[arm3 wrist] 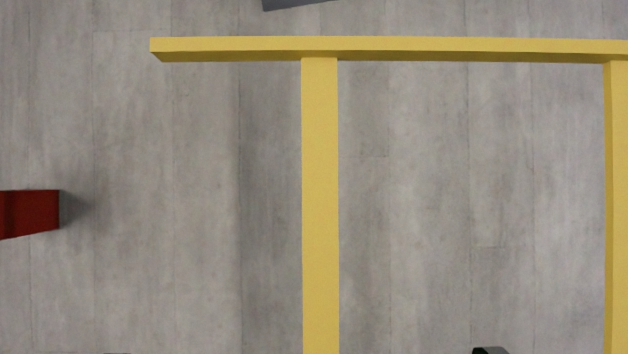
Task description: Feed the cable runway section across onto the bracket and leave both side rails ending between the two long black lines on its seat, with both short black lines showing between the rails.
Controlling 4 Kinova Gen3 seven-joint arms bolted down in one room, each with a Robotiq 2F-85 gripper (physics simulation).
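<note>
The yellow cable runway section (pixel 320 165) shows in part in the arm3 wrist view. One side rail (pixel 400 49) runs across the top and ends at the upper left. Two cross rungs run down from it, one near the middle and one at the right edge. My arm3 gripper (pixel 303 351) shows as two dark fingertip slivers far apart at the bottom edge. It is open, with the middle rung passing down between the slivers in the picture. The other side rail, the bracket's seat and its black lines do not show. Arm1, arm2 and arm4 grippers do not show.
A dark red block-like part (pixel 32 212) juts in from the left edge, apart from the runway. The corner of a blue-grey object (pixel 292 4) shows at the top edge, beyond the rail. The grey plank-patterned floor (pixel 165 175) lies below.
</note>
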